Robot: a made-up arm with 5 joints. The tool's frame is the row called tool.
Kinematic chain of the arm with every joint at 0, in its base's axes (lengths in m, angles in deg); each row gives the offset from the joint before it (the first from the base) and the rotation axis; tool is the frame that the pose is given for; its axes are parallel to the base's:
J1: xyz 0 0 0.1 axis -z
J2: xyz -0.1 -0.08 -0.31 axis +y
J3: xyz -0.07 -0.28 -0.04 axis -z
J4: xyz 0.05 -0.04 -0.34 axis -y
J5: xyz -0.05 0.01 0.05 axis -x
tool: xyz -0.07 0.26 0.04
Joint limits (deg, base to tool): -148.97..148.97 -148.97..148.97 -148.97..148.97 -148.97..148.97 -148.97..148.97
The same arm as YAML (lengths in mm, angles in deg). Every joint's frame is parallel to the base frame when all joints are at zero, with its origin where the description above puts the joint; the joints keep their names.
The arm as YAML. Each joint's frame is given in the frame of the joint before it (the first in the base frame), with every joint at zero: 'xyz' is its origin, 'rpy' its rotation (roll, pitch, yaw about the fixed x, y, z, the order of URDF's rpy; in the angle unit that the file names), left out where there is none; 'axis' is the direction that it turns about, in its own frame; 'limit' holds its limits. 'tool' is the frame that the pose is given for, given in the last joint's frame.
units:
  length: mm
  angle: deg
joints:
  - name: J1
    type: revolute
    origin:
      xyz: [0.0, 0.0, 100.0]
    axis: "-z"
    limit:
      lower: -148.97
      upper: 148.97
  - name: J2
    type: revolute
    origin:
      xyz: [-100.0, -80.0, -310.0]
    axis: "+y"
    limit:
      lower: -148.97
      upper: 148.97
  - name: J3
    type: revolute
    origin:
      xyz: [-70.0, -280.0, -40.0]
    axis: "-z"
    limit:
      lower: -148.97
      upper: 148.97
  - name: J4
    type: revolute
    origin:
      xyz: [50.0, -40.0, -340.0]
    axis: "-y"
    limit:
      lower: -148.97
      upper: 148.97
  - name: J5
    type: revolute
    origin:
      xyz: [-50.0, 10.0, 50.0]
    axis: "-x"
    limit:
      lower: -148.97
      upper: 148.97
tool:
  origin:
    xyz: [-70.0, 260.0, 40.0]

